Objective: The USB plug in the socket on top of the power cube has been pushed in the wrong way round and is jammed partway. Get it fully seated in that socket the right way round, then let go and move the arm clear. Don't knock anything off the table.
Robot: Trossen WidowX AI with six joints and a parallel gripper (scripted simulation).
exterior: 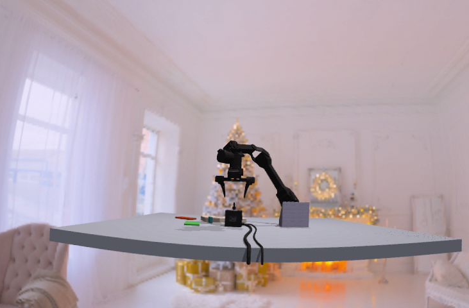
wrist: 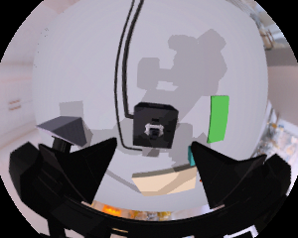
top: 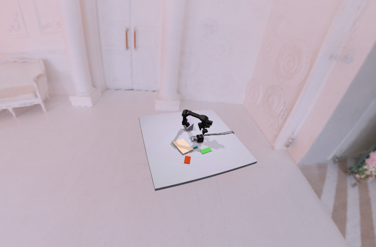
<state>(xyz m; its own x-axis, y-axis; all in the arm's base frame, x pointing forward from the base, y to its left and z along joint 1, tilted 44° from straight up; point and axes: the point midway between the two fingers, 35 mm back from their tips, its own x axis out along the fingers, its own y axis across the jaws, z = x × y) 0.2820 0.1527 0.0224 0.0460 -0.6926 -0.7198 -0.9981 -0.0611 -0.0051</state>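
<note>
Now: the dark USB plug 1 cm to the right of my gripper tip and 4 cm below it. Also, from my gripper tip: teal block: 13 cm ahead, 11 cm to the right, 12 cm below; then USB socket: 1 cm to the right, 7 cm below; then green block: 20 cm ahead, 13 cm below.
</note>
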